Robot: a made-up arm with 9 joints. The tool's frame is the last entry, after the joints. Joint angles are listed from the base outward.
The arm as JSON. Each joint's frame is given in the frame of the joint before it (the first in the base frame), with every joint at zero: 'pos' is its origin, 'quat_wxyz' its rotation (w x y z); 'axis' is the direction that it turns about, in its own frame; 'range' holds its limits. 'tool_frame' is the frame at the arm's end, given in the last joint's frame.
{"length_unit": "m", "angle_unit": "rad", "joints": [
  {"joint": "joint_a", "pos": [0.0, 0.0, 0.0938], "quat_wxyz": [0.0, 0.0, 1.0, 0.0], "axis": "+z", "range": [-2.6, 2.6]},
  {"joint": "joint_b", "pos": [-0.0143, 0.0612, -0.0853], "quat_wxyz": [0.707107, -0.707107, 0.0, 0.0], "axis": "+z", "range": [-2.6, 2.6]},
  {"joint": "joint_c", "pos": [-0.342, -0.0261, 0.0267], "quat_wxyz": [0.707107, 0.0, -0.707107, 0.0], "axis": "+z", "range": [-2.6, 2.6]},
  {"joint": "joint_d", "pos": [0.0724, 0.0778, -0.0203], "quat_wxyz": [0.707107, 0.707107, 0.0, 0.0], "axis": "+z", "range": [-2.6, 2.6]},
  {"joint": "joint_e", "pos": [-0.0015, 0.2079, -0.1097], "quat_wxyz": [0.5, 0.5, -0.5, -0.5], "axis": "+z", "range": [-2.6, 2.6]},
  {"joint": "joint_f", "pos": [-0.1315, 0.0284, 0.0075], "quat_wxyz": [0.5, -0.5, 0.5, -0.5], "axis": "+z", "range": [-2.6, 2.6]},
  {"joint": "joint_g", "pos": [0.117, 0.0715, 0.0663], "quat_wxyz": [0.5, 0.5, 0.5, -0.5], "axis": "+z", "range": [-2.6, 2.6]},
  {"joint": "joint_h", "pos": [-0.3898, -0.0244, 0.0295], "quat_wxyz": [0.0, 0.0, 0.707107, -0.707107], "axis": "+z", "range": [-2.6, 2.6]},
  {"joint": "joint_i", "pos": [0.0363, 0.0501, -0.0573], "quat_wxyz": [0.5, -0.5, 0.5, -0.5], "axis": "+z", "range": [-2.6, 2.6]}
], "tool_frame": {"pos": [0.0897, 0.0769, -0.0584], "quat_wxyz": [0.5, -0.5, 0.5, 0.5]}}
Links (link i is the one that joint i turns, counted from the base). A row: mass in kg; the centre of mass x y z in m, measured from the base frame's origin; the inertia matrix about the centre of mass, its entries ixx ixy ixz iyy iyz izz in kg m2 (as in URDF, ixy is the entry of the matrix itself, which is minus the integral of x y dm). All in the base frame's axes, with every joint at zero. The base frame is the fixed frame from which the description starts. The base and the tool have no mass.
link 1: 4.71; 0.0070 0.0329 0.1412; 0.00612 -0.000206 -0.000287 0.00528 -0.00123 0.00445
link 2: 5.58; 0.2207 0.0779 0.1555; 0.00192 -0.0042 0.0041 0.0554 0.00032 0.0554
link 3: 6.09; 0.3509 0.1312 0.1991; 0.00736 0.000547 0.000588 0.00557 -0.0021 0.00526
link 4: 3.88; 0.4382 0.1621 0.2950; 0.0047 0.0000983 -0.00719 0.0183 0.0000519 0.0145
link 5: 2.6; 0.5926 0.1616 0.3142; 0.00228 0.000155 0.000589 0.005 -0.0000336 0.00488
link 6: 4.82; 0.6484 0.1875 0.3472; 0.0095 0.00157 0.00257 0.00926 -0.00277 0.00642
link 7: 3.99; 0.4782 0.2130 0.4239; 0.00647 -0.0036 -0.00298 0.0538 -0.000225 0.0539
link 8: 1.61; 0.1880 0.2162 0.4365; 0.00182 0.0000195 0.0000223 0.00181 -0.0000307 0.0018
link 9: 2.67; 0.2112 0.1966 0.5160; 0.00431 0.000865 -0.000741 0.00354 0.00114 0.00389
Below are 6 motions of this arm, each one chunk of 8 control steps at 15 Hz.
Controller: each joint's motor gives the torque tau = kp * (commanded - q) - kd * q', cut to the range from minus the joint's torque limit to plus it. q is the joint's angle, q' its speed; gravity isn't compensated. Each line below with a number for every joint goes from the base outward.
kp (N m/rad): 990 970 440 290 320 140 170 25 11
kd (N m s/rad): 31 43 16 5.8 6.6 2.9 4.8 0.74 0.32
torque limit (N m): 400 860 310 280 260 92 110 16 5.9
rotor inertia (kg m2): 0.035 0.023 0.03 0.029 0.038 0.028 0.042 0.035 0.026
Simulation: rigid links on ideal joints. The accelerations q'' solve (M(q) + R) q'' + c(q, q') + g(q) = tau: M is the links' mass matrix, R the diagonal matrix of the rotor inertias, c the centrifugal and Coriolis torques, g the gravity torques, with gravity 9.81 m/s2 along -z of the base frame. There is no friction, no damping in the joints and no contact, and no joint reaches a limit. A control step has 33 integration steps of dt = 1/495 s. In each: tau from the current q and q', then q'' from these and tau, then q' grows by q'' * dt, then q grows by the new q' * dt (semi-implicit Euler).
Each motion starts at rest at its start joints. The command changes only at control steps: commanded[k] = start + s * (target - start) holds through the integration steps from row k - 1 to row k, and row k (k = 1, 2, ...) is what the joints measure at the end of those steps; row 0 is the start. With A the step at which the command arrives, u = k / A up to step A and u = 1 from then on. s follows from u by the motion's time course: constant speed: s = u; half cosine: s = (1 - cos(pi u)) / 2; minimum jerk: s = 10 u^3 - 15 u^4 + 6 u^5; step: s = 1 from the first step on.
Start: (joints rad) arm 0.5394 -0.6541 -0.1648 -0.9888 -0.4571 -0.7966 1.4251 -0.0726 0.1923
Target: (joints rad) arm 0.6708 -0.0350 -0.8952 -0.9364 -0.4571 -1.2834 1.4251 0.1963 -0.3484
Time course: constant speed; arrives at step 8
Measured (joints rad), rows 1 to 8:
1: 0.5331 -0.6066 -0.2059 -1.0154 -0.4443 -0.8401 1.4196 -0.0621 0.1444
2: 0.5283 -0.5086 -0.3362 -1.0496 -0.4551 -0.9194 1.4205 -0.0188 0.0590
3: 0.5422 -0.3784 -0.5034 -1.0569 -0.4631 -0.9817 1.4470 0.0301 -0.0053
4: 0.5800 -0.2466 -0.6675 -1.0353 -0.4626 -1.0346 1.5111 0.0613 -0.0907
5: 0.6302 -0.1348 -0.8090 -0.9980 -0.4594 -1.0926 1.5864 0.0889 -0.2451
6: 0.6767 -0.0504 -0.9200 -0.9611 -0.4580 -1.1468 1.6343 0.1260 -0.4469
7: 0.7083 0.0120 -1.0024 -0.9355 -0.4587 -1.1946 1.6382 0.1617 -0.6158
8: 0.7209 0.0663 -1.0642 -0.9249 -0.4587 -1.2538 1.6090 0.1897 -0.6772

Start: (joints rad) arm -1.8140 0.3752 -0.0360 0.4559 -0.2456 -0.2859 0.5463 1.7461 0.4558
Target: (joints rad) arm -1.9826 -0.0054 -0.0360 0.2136 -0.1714 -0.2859 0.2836 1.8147 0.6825
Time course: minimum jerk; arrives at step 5
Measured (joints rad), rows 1 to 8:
1: -1.8127 0.4039 -0.0364 0.4431 -0.2363 -0.2804 0.5643 1.7510 0.4602
2: -1.8237 0.4298 -0.0307 0.4012 -0.2098 -0.2454 0.6081 1.7710 0.5046
3: -1.8637 0.3820 -0.0390 0.3274 -0.1584 -0.2196 0.6151 1.8079 0.5830
4: -1.9280 0.2553 -0.0689 0.2279 -0.1246 -0.2239 0.5474 1.8298 0.6376
5: -2.0046 0.1176 -0.0920 0.1536 -0.1323 -0.2424 0.4182 1.8179 0.6479
6: -2.0647 0.0339 -0.0965 0.1237 -0.1604 -0.2522 0.2962 1.7906 0.6115
7: -2.0773 0.0172 -0.0954 0.1193 -0.1759 -0.2527 0.2557 1.7823 0.5830
8: -2.0470 0.0513 -0.0940 0.1460 -0.1674 -0.2489 0.3054 1.7996 0.6119

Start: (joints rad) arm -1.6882 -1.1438 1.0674 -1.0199 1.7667 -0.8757 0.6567 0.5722 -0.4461
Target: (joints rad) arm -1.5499 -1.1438 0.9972 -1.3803 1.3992 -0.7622 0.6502 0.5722 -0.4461
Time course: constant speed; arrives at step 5
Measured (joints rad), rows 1 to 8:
1: -1.6639 -1.1244 1.0843 -1.1294 1.7041 -0.8241 0.6579 0.5581 -0.4648
2: -1.6378 -1.1246 1.0771 -1.2666 1.6004 -0.8469 0.6697 0.5779 -0.4463
3: -1.6091 -1.1467 1.0440 -1.3814 1.5103 -0.8279 0.6751 0.6158 -0.4142
4: -1.5792 -1.1707 1.0029 -1.4665 1.4439 -0.7759 0.6770 0.6072 -0.4011
5: -1.5503 -1.1797 0.9738 -1.5332 1.3786 -0.7404 0.6828 0.5783 -0.4249
6: -1.5427 -1.1798 0.9558 -1.5523 1.3688 -0.7635 0.6632 0.5886 -0.4196
7: -1.5430 -1.1706 0.9616 -1.5142 1.3748 -0.7562 0.6513 0.6012 -0.3963
8: -1.5465 -1.1546 0.9816 -1.4754 1.3914 -0.7491 0.6513 0.5846 -0.3850

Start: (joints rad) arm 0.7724 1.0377 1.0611 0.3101 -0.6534 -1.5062 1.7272 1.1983 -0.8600
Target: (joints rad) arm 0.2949 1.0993 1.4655 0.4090 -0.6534 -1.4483 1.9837 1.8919 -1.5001
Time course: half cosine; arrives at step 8
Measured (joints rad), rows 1 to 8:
1: 0.7622 1.0583 1.0847 0.2875 -0.6325 -1.5216 1.7593 1.2167 -0.8749
2: 0.7127 1.0802 1.1327 0.3202 -0.6334 -1.5463 1.8128 1.2908 -0.9498
3: 0.6362 1.1076 1.2018 0.3672 -0.6315 -1.5529 1.8874 1.4184 -1.1017
4: 0.5401 1.1376 1.2816 0.4033 -0.6296 -1.5424 1.9768 1.5553 -1.2975
5: 0.4391 1.1620 1.3581 0.4316 -0.6338 -1.5097 2.0615 1.6756 -1.4738
6: 0.3541 1.1777 1.4235 0.4534 -0.6406 -1.4734 2.1188 1.7798 -1.5908
7: 0.3013 1.1844 1.4711 0.4666 -0.6392 -1.4611 2.1378 1.8610 -1.6439
8: 0.2870 1.1838 1.4926 0.4685 -0.6284 -1.4705 2.1275 1.8912 -1.6365

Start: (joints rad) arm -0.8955 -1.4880 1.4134 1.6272 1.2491 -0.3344 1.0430 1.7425 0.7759
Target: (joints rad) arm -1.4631 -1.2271 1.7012 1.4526 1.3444 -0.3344 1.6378 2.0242 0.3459
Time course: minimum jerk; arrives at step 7
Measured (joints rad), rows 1 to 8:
1: -0.9056 -1.4802 1.4136 1.6910 1.2498 -0.3565 1.0464 1.7601 0.7870
2: -0.9613 -1.4501 1.4223 1.7733 1.2652 -0.3407 1.0981 1.8395 0.8344
3: -1.0740 -1.3898 1.4681 1.7688 1.2972 -0.2969 1.2552 1.9573 0.8636
4: -1.2157 -1.2983 1.5568 1.6796 1.3363 -0.2601 1.4892 2.0382 0.7749
5: -1.3480 -1.1985 1.6644 1.5813 1.3587 -0.2577 1.6928 2.0591 0.4957
6: -1.4430 -1.1281 1.7577 1.5487 1.3448 -0.2789 1.7553 2.0394 0.1016
7: -1.4938 -1.0999 1.8164 1.5847 1.3122 -0.2580 1.6928 2.0175 -0.0831
8: -1.5154 -1.0983 1.8340 1.6450 1.2902 -0.1995 1.6068 2.0262 0.1336

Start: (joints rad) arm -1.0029 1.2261 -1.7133 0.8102 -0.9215 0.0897 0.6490 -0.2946 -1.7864
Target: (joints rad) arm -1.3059 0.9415 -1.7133 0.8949 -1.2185 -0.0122 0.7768 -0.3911 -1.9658
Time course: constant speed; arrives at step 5
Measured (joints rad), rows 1 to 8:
1: -1.0482 1.1916 -1.7276 0.7512 -0.9785 0.0396 0.6643 -0.2928 -1.8208
2: -1.1176 1.1589 -1.7470 0.7463 -1.0470 0.0188 0.6647 -0.2929 -1.9163
3: -1.1922 1.1193 -1.7597 0.7763 -1.1122 -0.0083 0.6761 -0.3151 -2.0115
4: -1.2550 1.0662 -1.7657 0.7985 -1.1687 -0.0422 0.7089 -0.3324 -2.0950
5: -1.3079 1.0059 -1.7643 0.8161 -1.2216 -0.0627 0.7564 -0.3442 -2.1557
6: -1.3139 0.9810 -1.7578 0.8507 -1.2142 -0.0793 0.7674 -0.3472 -2.1677
7: -1.3009 0.9722 -1.7515 0.8417 -1.2168 -0.0797 0.7739 -0.3342 -2.1488
8: -1.2918 0.9753 -1.7481 0.8170 -1.2209 -0.0604 0.7667 -0.3342 -2.1133

